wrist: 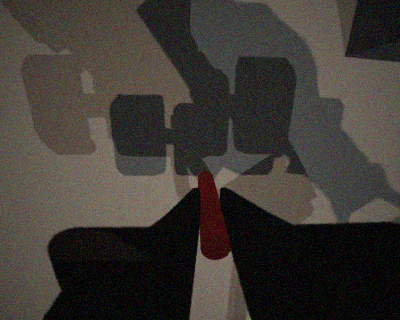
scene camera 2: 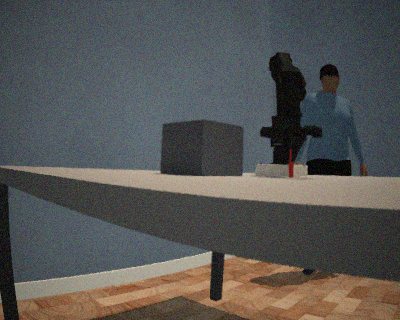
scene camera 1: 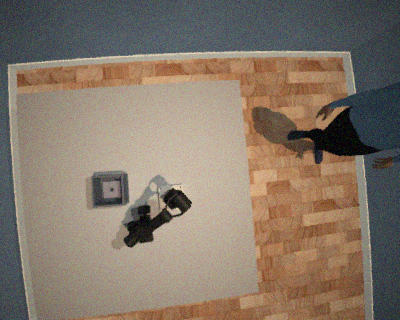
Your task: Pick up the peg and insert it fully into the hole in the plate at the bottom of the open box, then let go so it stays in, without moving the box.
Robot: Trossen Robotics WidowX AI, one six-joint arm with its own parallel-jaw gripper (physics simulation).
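Frame: origin at the arm's base, x left, y back, z up, level; centimetres.
Seen in the pictures: gripper, between the fingertips: (wrist: pixel 209 194) (scene camera 2: pixel 290 162); arm's base, origin of its link: (scene camera 2: pixel 282 164).
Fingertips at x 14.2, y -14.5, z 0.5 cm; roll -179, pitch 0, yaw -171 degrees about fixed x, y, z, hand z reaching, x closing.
Observation:
Pixels of each thing's top centre, then the offset from my fingertips to it. "pt": a spot on its surface instead. Level surfaces: height alone.
- red peg, centre of its top: (wrist: pixel 216 248) (scene camera 2: pixel 291 149) dx -0.1, dy +0.7, dz +3.7 cm
- open grey box, centre of its top: (scene camera 2: pixel 203 125) (scene camera 1: pixel 107 190) dx -16.0, dy -19.6, dz +9.5 cm
- pale plate, centre of its top: (scene camera 1: pixel 111 189) dx -16.0, dy -19.6, dz +1.8 cm
- pale table, height of its surface: dz -4.3 cm
- dark block, a spot on its surface: (wrist: pixel 380 30) pt dx -8.9, dy -11.6, dz -1.8 cm
The red peg (scene camera 2: pixel 291 164) (wrist: pixel 214 220) stands upright by the table top, beside the robot's white base in scene camera 2. In the wrist view it lies between the two black fingers, against them. My gripper (scene camera 2: pixel 288 154) (wrist: pixel 209 194) is shut on the peg. In scene camera 1 the arm hides the peg and the fingertips. The open grey box (scene camera 1: pixel 125 188) (scene camera 2: pixel 182 148) stands on the table, left of the arm in both scene views. The pale plate (scene camera 1: pixel 106 193) with its small dark hole (scene camera 1: pixel 111 190) shows at the box's bottom.
The robot's white base (scene camera 2: pixel 270 170) stands on the pale table (scene camera 1: pixel 200 125) (scene camera 2: pixel 350 190). A dark block (wrist: pixel 380 30) cuts into the wrist view's upper right corner. Shadows of the arm cover the table there. A person (scene camera 1: pixel 375 117) (scene camera 2: pixel 327 120) in blue stands beyond the table.

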